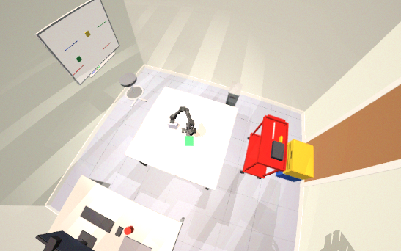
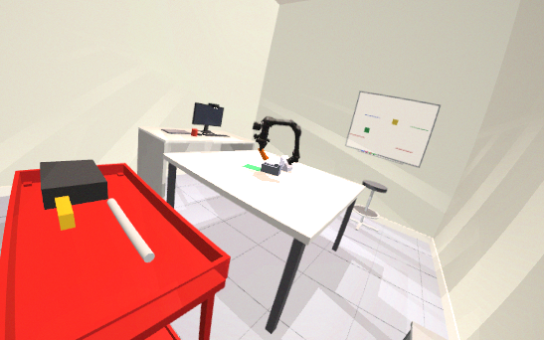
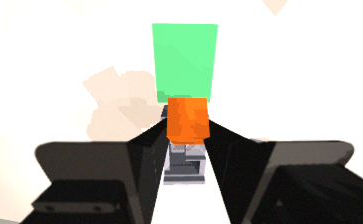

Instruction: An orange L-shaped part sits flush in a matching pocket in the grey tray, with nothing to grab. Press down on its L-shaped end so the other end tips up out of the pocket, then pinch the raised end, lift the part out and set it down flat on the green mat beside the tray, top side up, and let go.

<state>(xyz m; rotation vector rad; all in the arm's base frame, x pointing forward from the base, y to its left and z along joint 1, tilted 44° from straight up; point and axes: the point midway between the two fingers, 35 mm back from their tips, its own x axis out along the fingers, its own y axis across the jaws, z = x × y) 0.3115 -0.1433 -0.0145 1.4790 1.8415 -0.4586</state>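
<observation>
Now: gripper tip 17 cm above the green mat, 4 cm to the left of it and 1 cm short of it. The rest, counted from my gripper tip: orange L-shaped part (3 cm below, 2 cm to the left, 2 cm behind).
</observation>
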